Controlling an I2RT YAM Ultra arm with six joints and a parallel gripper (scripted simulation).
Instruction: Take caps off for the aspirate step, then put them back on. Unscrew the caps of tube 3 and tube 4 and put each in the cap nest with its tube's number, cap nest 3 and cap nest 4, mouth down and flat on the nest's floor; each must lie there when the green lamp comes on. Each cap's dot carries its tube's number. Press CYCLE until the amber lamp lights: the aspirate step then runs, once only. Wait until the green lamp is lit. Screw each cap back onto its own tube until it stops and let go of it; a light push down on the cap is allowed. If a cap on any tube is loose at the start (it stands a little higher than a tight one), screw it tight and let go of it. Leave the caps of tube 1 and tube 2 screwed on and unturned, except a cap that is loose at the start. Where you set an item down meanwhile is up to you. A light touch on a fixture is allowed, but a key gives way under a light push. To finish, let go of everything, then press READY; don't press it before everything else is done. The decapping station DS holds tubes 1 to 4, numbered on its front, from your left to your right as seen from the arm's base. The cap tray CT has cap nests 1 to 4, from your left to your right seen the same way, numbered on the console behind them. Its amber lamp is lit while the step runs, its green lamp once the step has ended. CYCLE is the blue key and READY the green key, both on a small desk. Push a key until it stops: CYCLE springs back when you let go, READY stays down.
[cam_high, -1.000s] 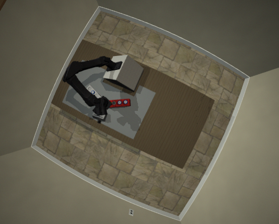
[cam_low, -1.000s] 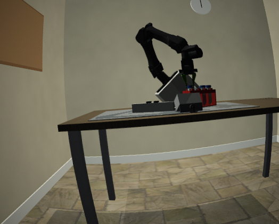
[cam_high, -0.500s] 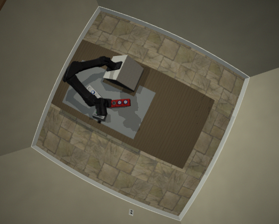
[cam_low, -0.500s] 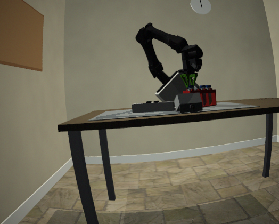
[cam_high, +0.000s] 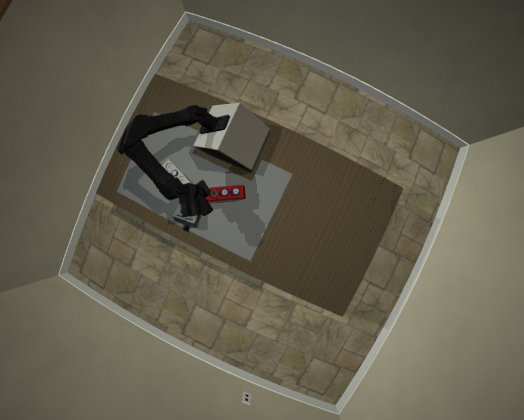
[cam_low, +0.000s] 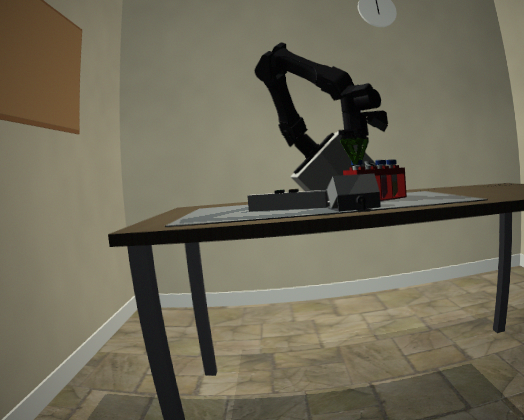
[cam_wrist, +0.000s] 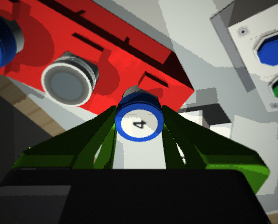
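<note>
My gripper is now right at the cap 4. Also, from my hand: blue key: 11 cm ahead, 5 cm to the right, 5 cm below; then cap 2: 10 cm to the left, 4 cm behind; then green key: 11 cm ahead, 9 cm to the right, 5 cm below.
</note>
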